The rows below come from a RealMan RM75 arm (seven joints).
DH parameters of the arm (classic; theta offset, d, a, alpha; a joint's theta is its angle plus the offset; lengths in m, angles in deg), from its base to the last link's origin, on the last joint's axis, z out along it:
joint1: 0 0.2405 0 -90
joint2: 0 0 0 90
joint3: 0 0.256 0 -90
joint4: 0 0 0 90
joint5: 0 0.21 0 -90
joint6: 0 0 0 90
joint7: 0 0.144 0 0
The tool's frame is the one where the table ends.
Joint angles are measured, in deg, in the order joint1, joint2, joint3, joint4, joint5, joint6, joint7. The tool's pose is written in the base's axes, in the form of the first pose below.
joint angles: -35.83 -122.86 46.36 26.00 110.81 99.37 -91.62
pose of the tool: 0.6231, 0.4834, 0.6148, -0.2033; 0.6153, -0.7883, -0.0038, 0.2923; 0.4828, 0.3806, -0.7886, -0.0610; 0, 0, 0, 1
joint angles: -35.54 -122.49 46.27 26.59 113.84 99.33 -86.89
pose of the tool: 0.6922, 0.4373, 0.5741, -0.2108; 0.5484, -0.8359, -0.0245, 0.2896; 0.4692, 0.3318, -0.8184, -0.0609; 0, 0, 0, 1
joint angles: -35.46 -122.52 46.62 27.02 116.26 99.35 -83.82
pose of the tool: 0.7406, 0.3978, 0.5415, -0.2148; 0.5020, -0.8633, -0.0524, 0.2861; 0.4466, 0.3106, -0.8391, -0.0633; 0, 0, 0, 1
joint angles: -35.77 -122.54 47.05 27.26 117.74 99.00 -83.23
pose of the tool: 0.7648, 0.3859, 0.5158, -0.2160; 0.4870, -0.8705, -0.0708, 0.2857; 0.4217, 0.3054, -0.8538, -0.0653; 0, 0, 0, 1
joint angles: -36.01 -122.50 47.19 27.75 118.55 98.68 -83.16
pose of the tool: 0.7789, 0.3806, 0.4984, -0.2164; 0.4764, -0.8759, -0.0757, 0.2872; 0.4078, 0.2964, -0.8636, -0.0652; 0, 0, 0, 1
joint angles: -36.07 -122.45 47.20 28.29 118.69 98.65 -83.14
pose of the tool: 0.7850, 0.3757, 0.4926, -0.2161; 0.4679, -0.8807, -0.0739, 0.2888; 0.4061, 0.2885, -0.8671, -0.0639; 0, 0, 0, 1
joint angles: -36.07 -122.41 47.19 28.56 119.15 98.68 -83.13
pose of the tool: 0.7905, 0.3739, 0.4851, -0.2169; 0.4644, -0.8823, -0.0768, 0.2889; 0.3993, 0.2860, -0.8711, -0.0634; 0, 0, 0, 1
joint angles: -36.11 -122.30 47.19 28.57 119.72 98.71 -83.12
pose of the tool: 0.7957, 0.3738, 0.4766, -0.2182; 0.4637, -0.8822, -0.0821, 0.2886; 0.3897, 0.2863, -0.8753, -0.0632; 0, 0, 0, 1
